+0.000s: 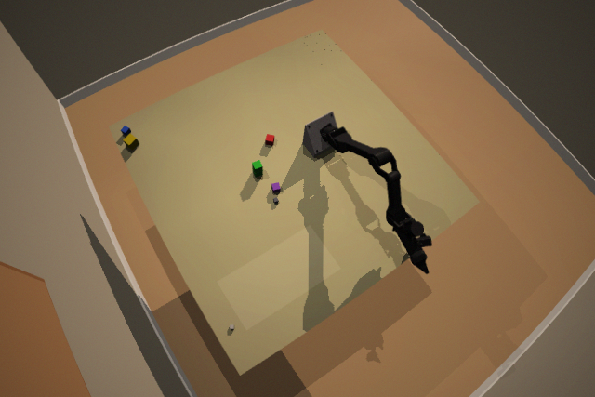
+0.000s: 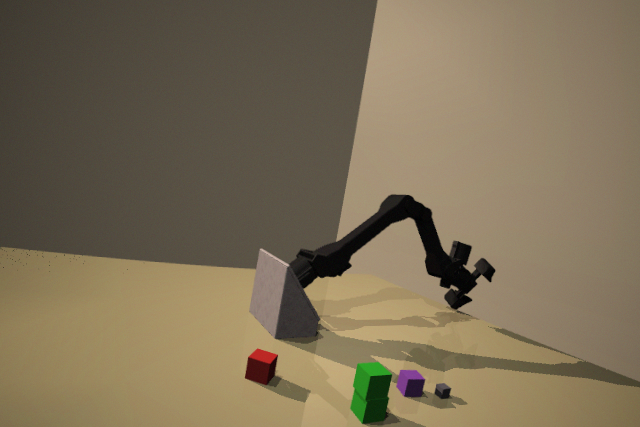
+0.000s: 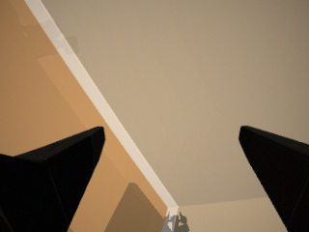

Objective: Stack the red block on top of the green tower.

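My gripper tip is now 10 cm short of the red block, 89 cm to the left of it and 5 cm above it. The rest, counted from my gripper tip: small dark grey block: 26 cm ahead, 63 cm to the right, 6 cm below; yellow block: 62 cm ahead, 128 cm to the right, 5 cm below; purple block: 23 cm ahead, 68 cm to the right, 6 cm below.
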